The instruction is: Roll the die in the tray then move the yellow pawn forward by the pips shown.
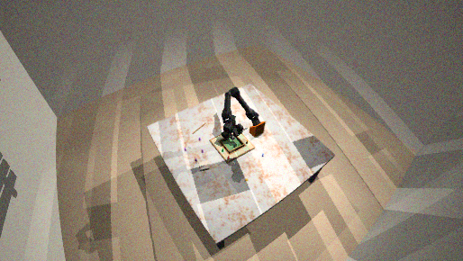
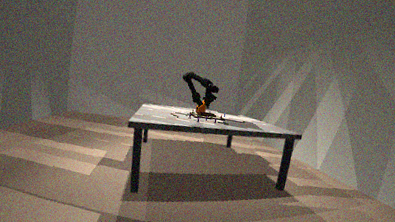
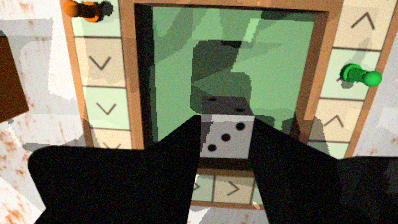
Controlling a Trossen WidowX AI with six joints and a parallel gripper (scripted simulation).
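The yellow pawn is 12 cm behind my gripper tip, 11 cm to the right of it and 6 cm below it. Round my gripper tip: green pawn 12 cm ahead, 6 cm below, 1 cm to the left; then green tray 8 cm below; then grey die right at my gripper tip.
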